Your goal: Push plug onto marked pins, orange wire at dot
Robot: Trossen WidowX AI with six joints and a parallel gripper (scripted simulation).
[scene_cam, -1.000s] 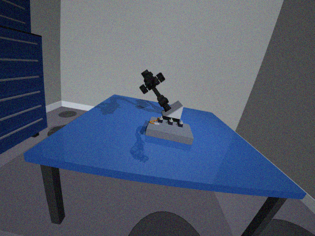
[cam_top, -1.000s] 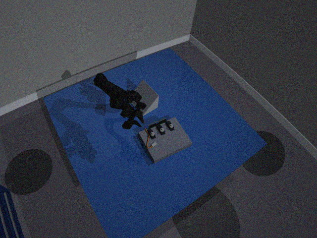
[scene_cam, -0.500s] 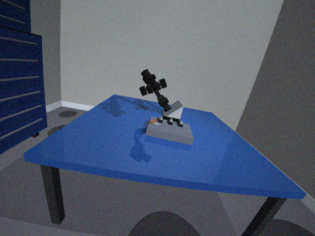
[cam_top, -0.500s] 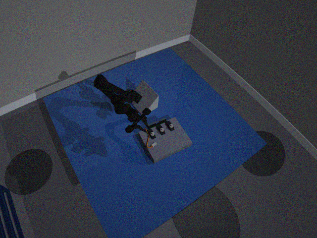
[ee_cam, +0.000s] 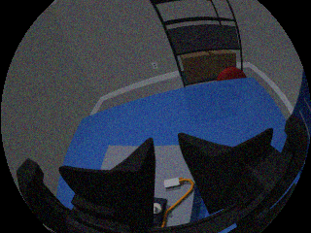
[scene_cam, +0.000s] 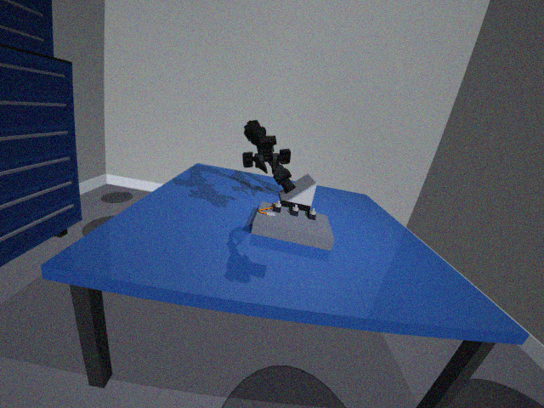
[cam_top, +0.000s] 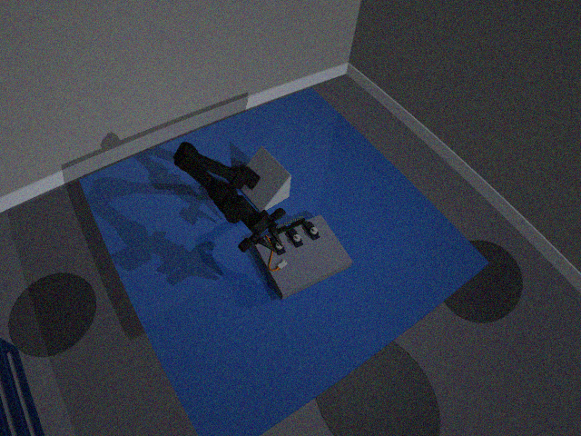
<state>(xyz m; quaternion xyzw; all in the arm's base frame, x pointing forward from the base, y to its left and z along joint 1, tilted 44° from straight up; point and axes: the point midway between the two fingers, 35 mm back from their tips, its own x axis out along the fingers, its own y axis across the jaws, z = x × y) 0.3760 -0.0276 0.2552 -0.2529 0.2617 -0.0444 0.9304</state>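
The blue band is 120 mm behind my gripper tip, 150 mm to the left of it and 150 mm below it. Also, from my gripper tip: grey printed holder: 40 mm ahead, 120 mm to the left, 200 mm below.
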